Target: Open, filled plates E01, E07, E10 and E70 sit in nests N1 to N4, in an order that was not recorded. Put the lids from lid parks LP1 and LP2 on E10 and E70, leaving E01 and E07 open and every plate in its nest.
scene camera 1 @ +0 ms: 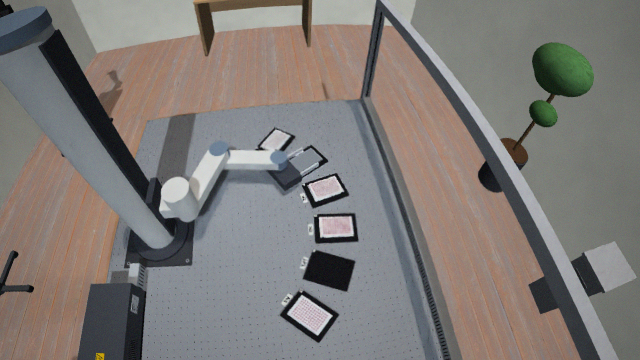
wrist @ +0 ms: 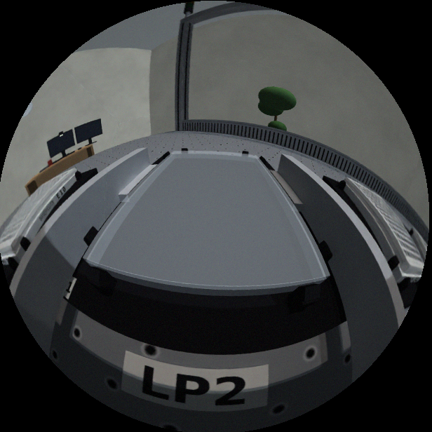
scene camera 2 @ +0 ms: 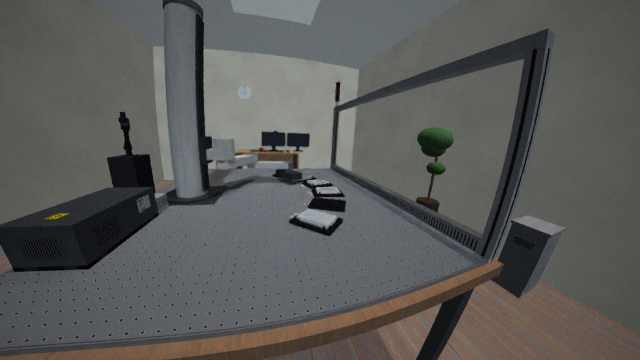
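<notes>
My gripper is low over lid park LP2, its fingers along both long sides of the clear grey lid and their pads at its edges; it is shut on that lid, which lies level at the park. Lid park LP1 is bare black. The plate in N1 carries the label E10; I cannot tell whether it bears a lid. The plates in N2, N3 and N4 show pink wells; their names are unreadable.
The nests and parks stand in an arc on the perforated table. A framed guard runs along the far right side. A dark controller box stands near the arm's column.
</notes>
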